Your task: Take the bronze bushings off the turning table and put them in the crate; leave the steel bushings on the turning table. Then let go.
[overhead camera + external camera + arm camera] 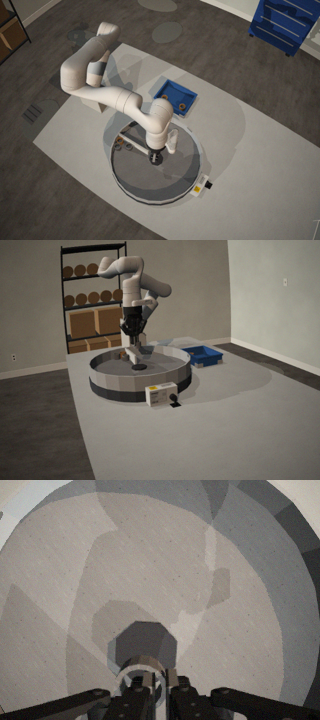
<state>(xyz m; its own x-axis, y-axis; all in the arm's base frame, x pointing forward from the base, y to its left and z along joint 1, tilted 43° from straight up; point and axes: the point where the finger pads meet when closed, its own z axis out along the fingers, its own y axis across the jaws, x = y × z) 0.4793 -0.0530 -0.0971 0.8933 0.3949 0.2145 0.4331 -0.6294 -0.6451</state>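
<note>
The turning table lies 1 cm to the left of my hand and 12 cm below it. The rest, counted from my hand: blue crate 12 cm behind, 36 cm to the left, 15 cm below.
</note>
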